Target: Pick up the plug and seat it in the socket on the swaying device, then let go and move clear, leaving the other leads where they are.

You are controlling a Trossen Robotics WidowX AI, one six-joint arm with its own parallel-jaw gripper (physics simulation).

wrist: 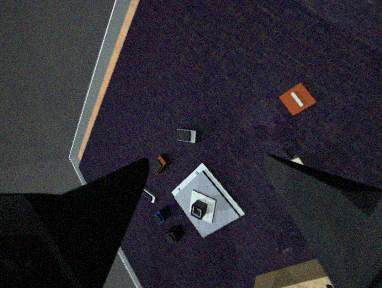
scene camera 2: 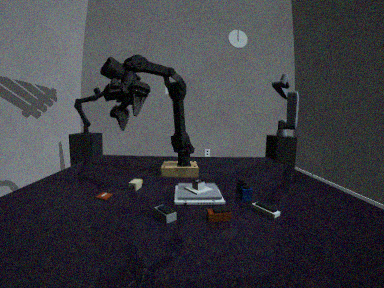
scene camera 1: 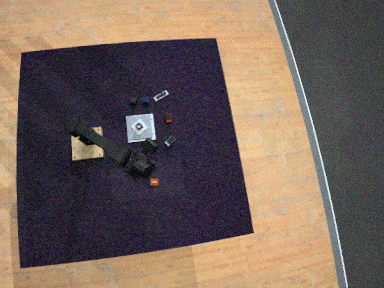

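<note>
A cream block-shaped plug (scene camera 2: 135,184) (wrist: 298,161) lies on the dark mat; in the wrist view a finger partly covers it, and it does not show in scene camera 1's view, where the arm is over that area. The device (scene camera 1: 150,136) (scene camera 2: 215,193) (wrist: 205,230) is a flat grey-white slab with a tilted white plate on it. A small dark square socket (scene camera 1: 139,126) (scene camera 2: 198,184) (wrist: 198,209) stands on that plate. My gripper (scene camera 1: 144,162) (scene camera 2: 129,121) (wrist: 205,161) is open and empty, high above the mat, fingers pointing down.
Around the device lie a grey connector (scene camera 1: 170,141) (scene camera 2: 165,214) (wrist: 186,135), an orange one (scene camera 1: 168,118) (scene camera 2: 219,215), a white one (scene camera 1: 161,95) (scene camera 2: 266,209), a blue one (scene camera 1: 145,101) (scene camera 2: 245,193) and a black one (scene camera 1: 133,101) (wrist: 175,233). An orange tile (scene camera 1: 154,182) (scene camera 2: 104,196) (wrist: 297,99) lies apart.
</note>
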